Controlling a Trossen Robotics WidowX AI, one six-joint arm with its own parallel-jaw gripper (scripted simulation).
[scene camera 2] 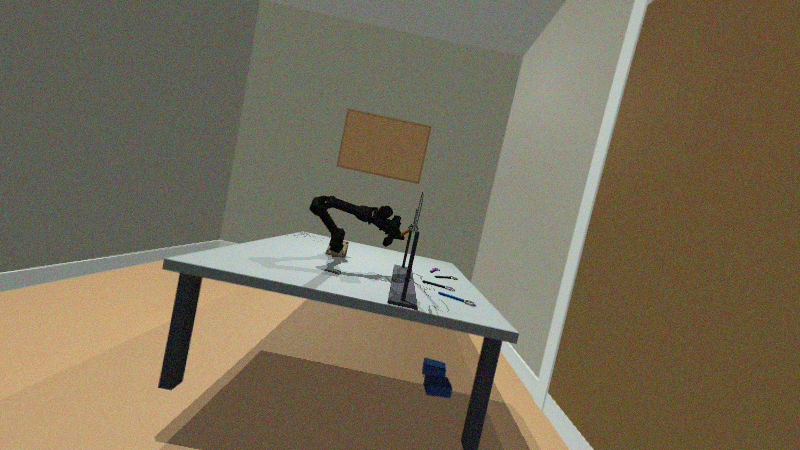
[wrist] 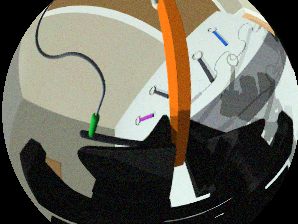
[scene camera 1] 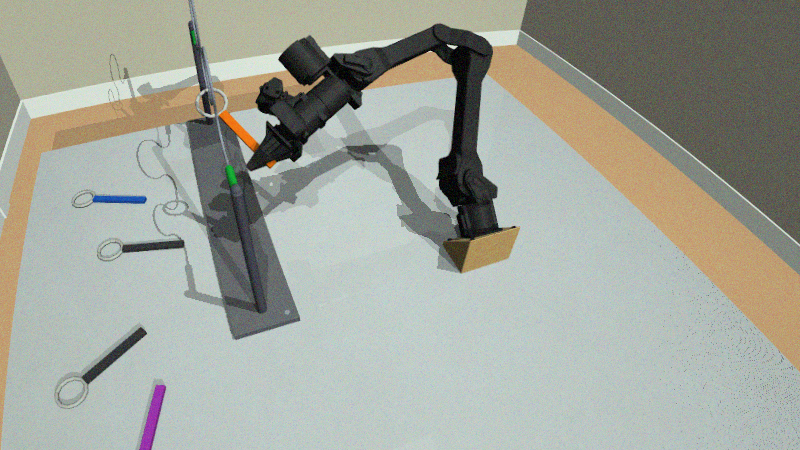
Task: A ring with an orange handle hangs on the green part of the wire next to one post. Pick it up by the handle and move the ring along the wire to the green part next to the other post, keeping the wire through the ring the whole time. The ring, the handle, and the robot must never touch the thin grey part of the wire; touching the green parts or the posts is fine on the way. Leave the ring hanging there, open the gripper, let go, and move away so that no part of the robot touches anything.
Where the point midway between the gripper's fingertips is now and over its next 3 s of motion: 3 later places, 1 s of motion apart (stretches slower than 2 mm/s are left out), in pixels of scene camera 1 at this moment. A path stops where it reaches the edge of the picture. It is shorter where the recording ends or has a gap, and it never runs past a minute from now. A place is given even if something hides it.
My gripper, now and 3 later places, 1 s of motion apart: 248, 168; 244, 122; 240, 100; 241, 120
